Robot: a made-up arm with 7 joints. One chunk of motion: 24 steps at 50 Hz.
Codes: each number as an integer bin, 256 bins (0 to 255) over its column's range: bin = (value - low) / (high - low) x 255, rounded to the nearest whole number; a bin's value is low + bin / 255 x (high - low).
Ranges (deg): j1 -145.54..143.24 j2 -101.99..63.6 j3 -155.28..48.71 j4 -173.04..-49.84 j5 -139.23..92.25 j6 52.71..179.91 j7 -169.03..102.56
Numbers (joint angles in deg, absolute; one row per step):
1: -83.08 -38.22 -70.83 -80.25 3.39 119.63 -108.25
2: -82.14 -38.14 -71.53 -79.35 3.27 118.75 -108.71
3: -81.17 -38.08 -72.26 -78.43 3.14 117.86 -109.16
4: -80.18 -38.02 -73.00 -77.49 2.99 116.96 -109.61
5: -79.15 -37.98 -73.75 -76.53 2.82 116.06 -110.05
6: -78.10 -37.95 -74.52 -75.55 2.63 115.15 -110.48
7: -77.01 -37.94 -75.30 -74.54 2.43 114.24 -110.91
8: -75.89 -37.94 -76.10 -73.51 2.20 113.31 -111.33
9: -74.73 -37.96 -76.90 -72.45 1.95 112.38 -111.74
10: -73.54 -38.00 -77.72 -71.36 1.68 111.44 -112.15
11: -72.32 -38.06 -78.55 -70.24 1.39 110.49 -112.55
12: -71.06 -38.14 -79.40 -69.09 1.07 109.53 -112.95
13: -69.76 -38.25 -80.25 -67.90 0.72 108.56 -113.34
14: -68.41 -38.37 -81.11 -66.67 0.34 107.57 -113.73
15: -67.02 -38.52 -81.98 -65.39 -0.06 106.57 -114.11
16: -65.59 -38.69 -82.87 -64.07 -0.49 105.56 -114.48
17: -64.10 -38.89 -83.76 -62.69 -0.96 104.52 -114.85
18: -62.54 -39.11 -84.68 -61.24 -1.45 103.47 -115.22
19: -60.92 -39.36 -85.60 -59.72 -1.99 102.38 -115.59
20: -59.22 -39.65 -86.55 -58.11 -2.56 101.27 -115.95
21: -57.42 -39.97 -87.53 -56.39 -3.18 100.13 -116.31
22: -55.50 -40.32 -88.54 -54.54 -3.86 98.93 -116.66
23: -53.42 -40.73 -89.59 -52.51 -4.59 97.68 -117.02
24: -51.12 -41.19 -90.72 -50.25 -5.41 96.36 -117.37
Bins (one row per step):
1: 55 98 106 192 157 134 57
2: 56 98 105 194 157 132 57
3: 57 98 104 196 157 131 56
4: 58 99 103 198 157 129 56
5: 59 99 102 200 156 127 55
6: 60 99 101 202 156 125 55
7: 61 99 100 204 156 123 55
8: 62 99 99 206 156 121 54
9: 63 99 98 208 156 120 54
10: 64 99 97 210 155 118 53
11: 65 98 96 213 155 116 53
12: 66 98 95 215 155 114 53
13: 67 98 94 218 154 112 52
14: 68 98 93 220 154 110 52
15: 69 98 92 223 153 108 52
16: 71 97 91 226 153 106 51
17: 72 97 89 228 152 104 51
18: 73 97 88 231 152 102 51
19: 75 96 87 235 151 100 50
20: 76 96 86 238 151 97 50
21: 78 96 85 241 150 95 49
22: 80 95 83 245 149 93 49
23: 81 94 82 249 148 90 49
24: 83 94 81 254 147 88 49

